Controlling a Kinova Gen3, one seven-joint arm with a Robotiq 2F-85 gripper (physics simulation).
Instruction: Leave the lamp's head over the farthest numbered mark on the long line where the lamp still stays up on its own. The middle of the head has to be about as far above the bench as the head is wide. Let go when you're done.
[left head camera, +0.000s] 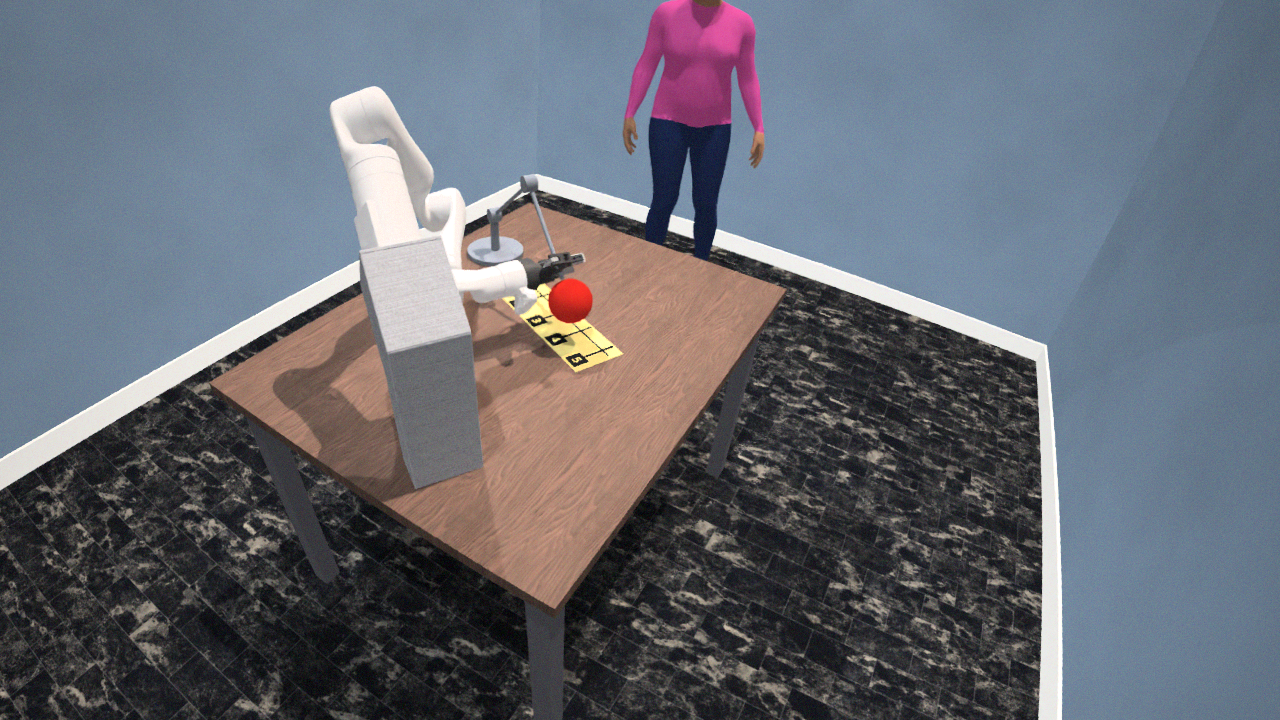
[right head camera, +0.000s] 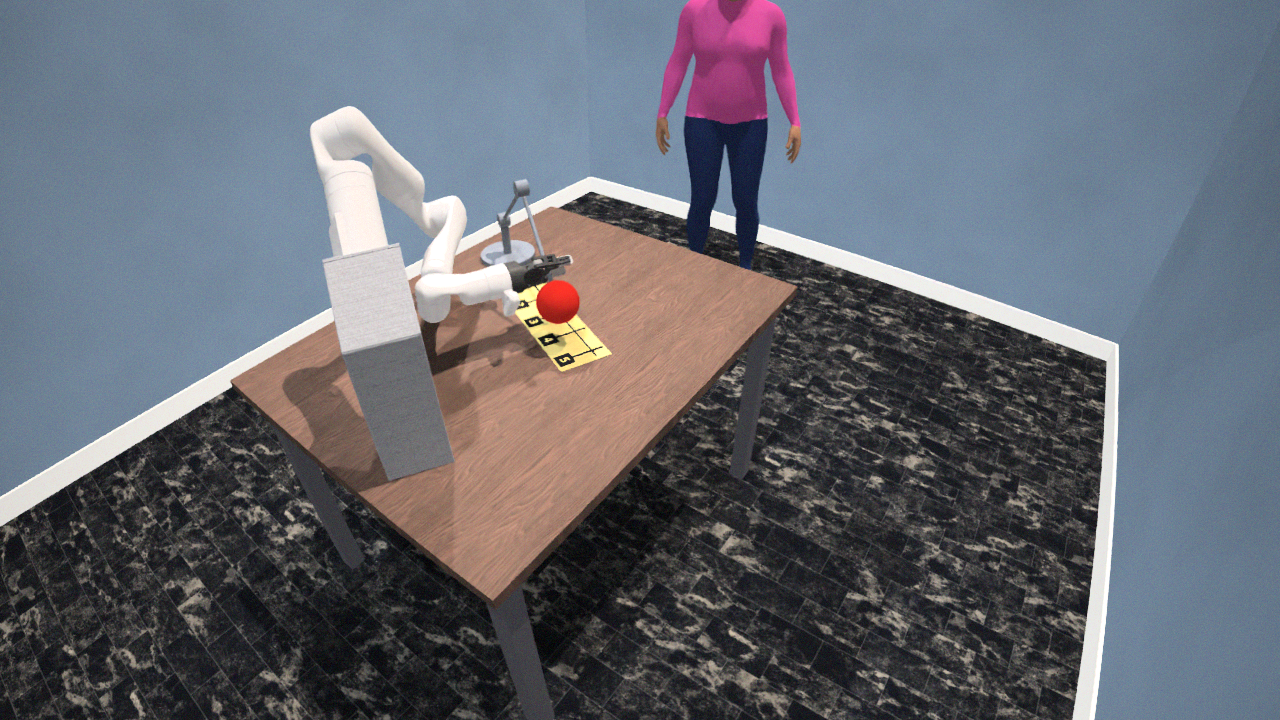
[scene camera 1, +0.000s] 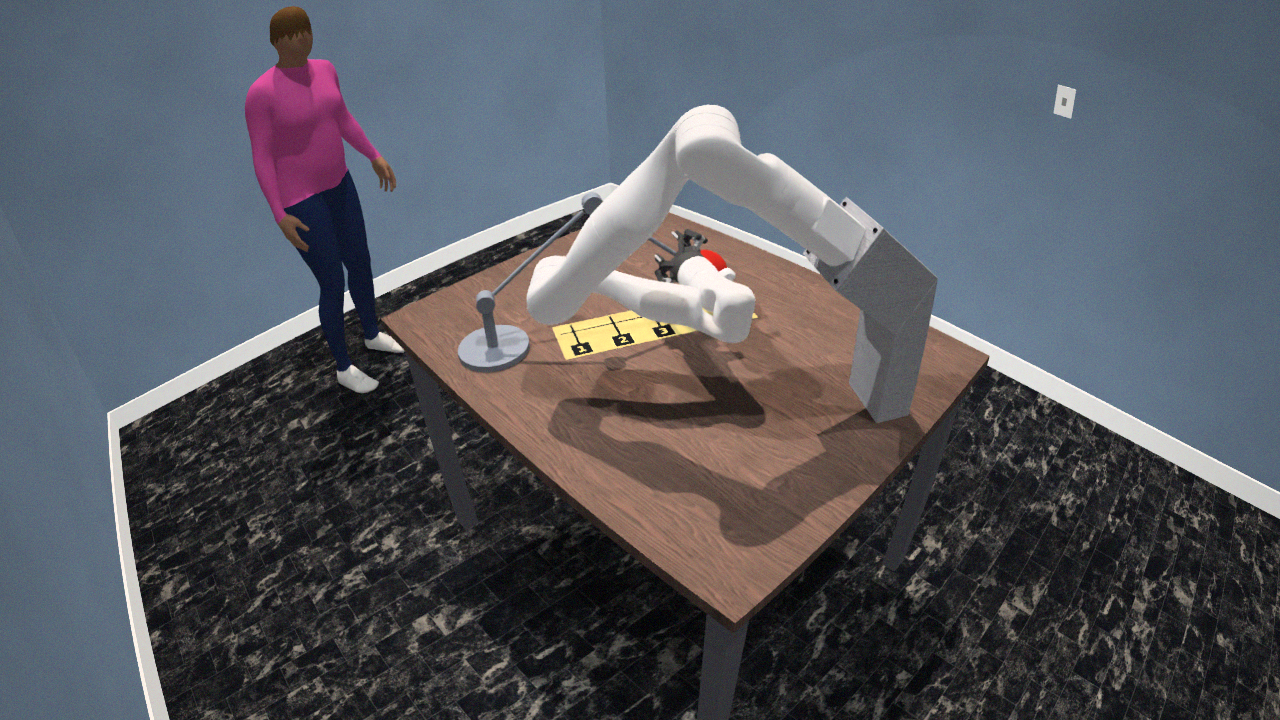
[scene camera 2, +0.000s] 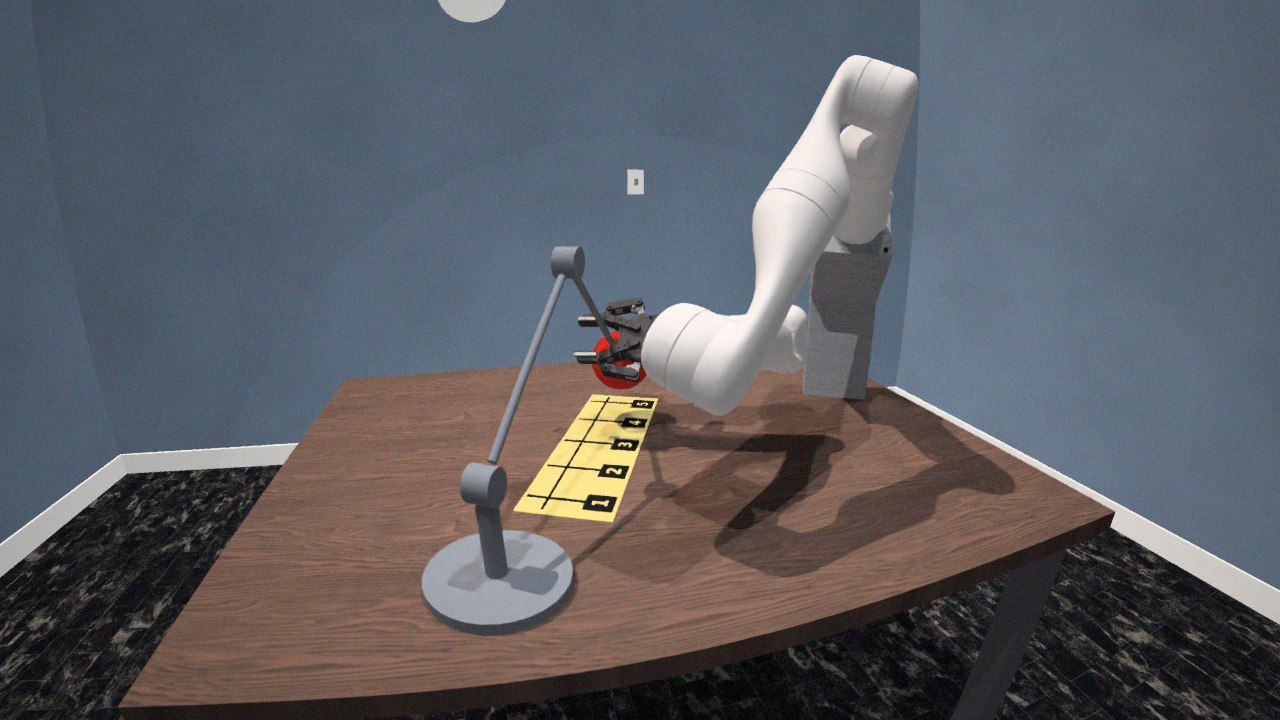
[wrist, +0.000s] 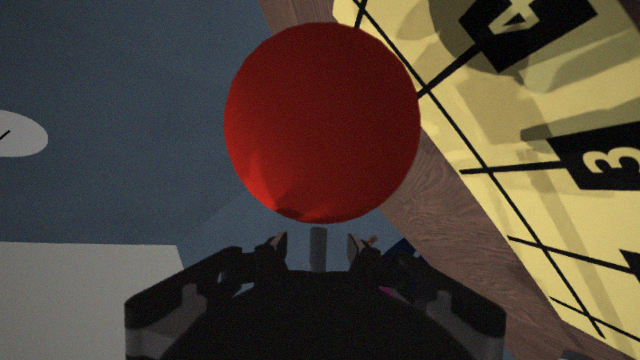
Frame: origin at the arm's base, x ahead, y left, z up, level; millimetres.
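Seen in the pictures: gripper, fingertip midpoint: (left head camera: 578, 262) (right head camera: 568, 264) (scene camera 1: 666, 245) (scene camera 2: 576, 338); arm's base at its link origin: (left head camera: 398, 260) (right head camera: 366, 267) (scene camera 1: 841, 241) (scene camera 2: 854, 222).
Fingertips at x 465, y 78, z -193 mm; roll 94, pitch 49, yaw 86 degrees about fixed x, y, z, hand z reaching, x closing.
Pixels of each thing's top centre, then the offset from my fingertips to it. "*": a spot on its surface instead. Level surfaces: height alone.
- grey disc base at a spot on its surface: (scene camera 2: 456, 592) * 69 mm ahead, 439 mm left, 146 mm down
- round red head at a spot on its surface: (wrist: 322, 122) * 115 mm back, 43 mm right, 43 mm down
- yellow strip at its top centre: (wrist: 528, 170) (scene camera 2: 600, 443) (scene camera 1: 656, 321) (left head camera: 550, 315) (right head camera: 547, 316) 39 mm back, 51 mm left, 158 mm down
- lamp's rod at a spot on its surface: (wrist: 318, 255) * 61 mm back, 3 mm right, 7 mm down
- wooden table at its surface level: 160 mm down
The lamp has a grey disc base (left head camera: 480, 254) (scene camera 1: 478, 355) (scene camera 2: 456, 592), a raised elbow (scene camera 2: 567, 261) and a round red head (left head camera: 570, 300) (right head camera: 557, 301) (scene camera 1: 714, 259) (scene camera 2: 615, 384) (wrist: 322, 122). The head hangs well above the yellow strip (scene camera 1: 642, 327) (scene camera 2: 572, 513) (wrist: 590, 215), which carries a long line with marks 1 to 5. In the wrist view it appears next to mark 4; which mark it is above, I cannot tell. My gripper (left head camera: 577, 259) (scene camera 2: 585, 339) (wrist: 317, 243) is open at the head. The lamp's rod (wrist: 318, 255) shows in the gap between its fingers, neither finger gripping it.
The arm's grey pedestal (left head camera: 435, 402) (right head camera: 398, 411) (scene camera 1: 881, 358) (scene camera 2: 836, 349) stands on the wooden table (left head camera: 537, 501) (scene camera 1: 680, 555) (scene camera 2: 295, 555). The white forearm reaches low over the table beside the strip. A person in pink (left head camera: 702, 71) (scene camera 1: 299, 134) stands beyond the lamp's end of the table.
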